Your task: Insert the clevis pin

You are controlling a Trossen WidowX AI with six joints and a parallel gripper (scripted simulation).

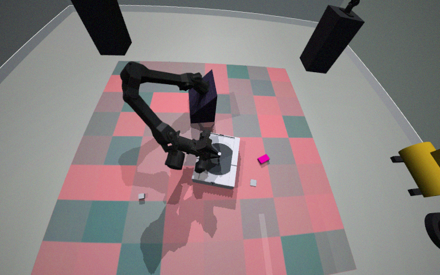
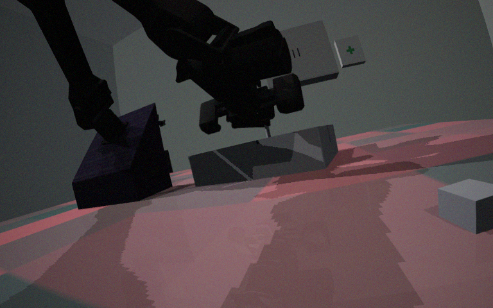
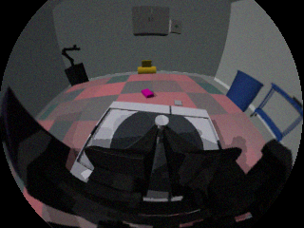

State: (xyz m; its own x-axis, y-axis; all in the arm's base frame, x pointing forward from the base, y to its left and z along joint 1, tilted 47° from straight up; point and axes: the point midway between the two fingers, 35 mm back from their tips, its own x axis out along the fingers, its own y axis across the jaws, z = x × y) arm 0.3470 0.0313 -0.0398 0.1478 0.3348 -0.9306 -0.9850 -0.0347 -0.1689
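Right now the steel tray is 1 cm behind my gripper tip, 1 cm to the right of it and 4 cm below it. Also, from my gripper tip: dark aluminium disc 1 cm to the right, 3 cm below; steel clevis pin 1 cm below; grey cube 17 cm ahead, 34 cm to the right, 8 cm below.
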